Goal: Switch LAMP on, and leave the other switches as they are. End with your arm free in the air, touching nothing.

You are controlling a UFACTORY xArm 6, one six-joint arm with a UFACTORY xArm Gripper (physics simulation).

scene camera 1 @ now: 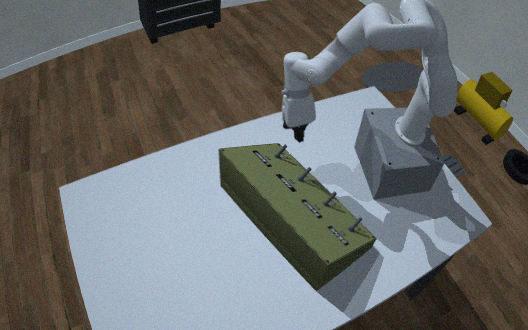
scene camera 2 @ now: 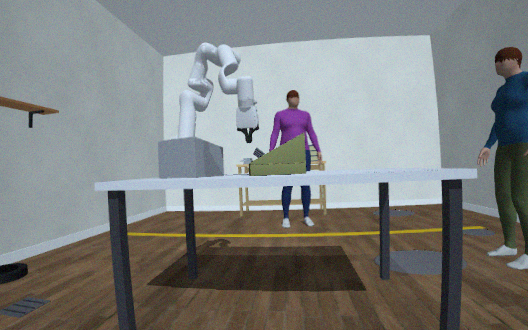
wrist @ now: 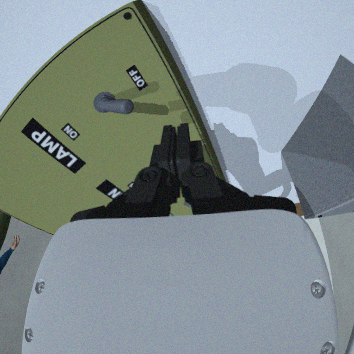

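The olive sloped switch box stands on the table. The grey LAMP lever is at the box's far end in scene camera 1. It appears to lean toward the low edge, the side of the OFF label; the ON label is on the other side, by the LAMP label. The gripper is shut and empty, pointing down in the air above the box's low edge, beside the LAMP lever and apart from it.
Three other levers stand in a row along the box, leaning alike. The arm's grey pedestal stands on the white table, on the box's low side.
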